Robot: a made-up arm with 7 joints. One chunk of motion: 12 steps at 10 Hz.
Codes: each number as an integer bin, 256 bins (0 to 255) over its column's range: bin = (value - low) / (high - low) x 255, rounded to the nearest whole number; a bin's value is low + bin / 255 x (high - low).
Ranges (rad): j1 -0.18..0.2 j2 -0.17..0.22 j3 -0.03..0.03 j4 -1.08..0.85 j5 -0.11..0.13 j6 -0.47..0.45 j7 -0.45..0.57
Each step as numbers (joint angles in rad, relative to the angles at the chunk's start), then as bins.
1 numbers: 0.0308 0.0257 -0.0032 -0.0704 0.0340 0.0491 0.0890
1 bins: 141 128 114 133 153 144 135
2 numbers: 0.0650 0.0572 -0.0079 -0.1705 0.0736 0.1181 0.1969
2 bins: 164 149 94 120 195 163 162
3 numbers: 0.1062 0.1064 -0.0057 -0.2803 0.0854 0.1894 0.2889
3 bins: 192 181 103 106 208 183 185
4 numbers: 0.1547 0.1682 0.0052 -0.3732 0.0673 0.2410 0.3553
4 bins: 225 221 150 93 188 197 201
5 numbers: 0.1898 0.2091 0.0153 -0.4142 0.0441 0.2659 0.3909
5 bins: 248 248 193 88 164 204 210
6 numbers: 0.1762 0.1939 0.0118 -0.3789 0.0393 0.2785 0.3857
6 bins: 239 238 178 93 159 207 209
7 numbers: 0.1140 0.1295 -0.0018 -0.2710 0.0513 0.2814 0.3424
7 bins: 197 196 120 107 171 208 198
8 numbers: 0.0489 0.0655 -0.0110 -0.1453 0.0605 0.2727 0.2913
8 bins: 154 154 81 123 181 206 185
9 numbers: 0.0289 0.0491 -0.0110 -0.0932 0.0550 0.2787 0.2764
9 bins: 140 143 81 130 175 208 182
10 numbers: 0.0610 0.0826 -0.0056 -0.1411 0.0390 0.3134 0.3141
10 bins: 162 165 104 124 158 217 191
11 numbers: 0.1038 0.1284 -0.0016 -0.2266 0.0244 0.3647 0.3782
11 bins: 190 195 121 113 143 231 207
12 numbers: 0.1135 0.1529 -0.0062 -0.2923 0.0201 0.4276 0.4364
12 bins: 197 211 101 104 138 249 222
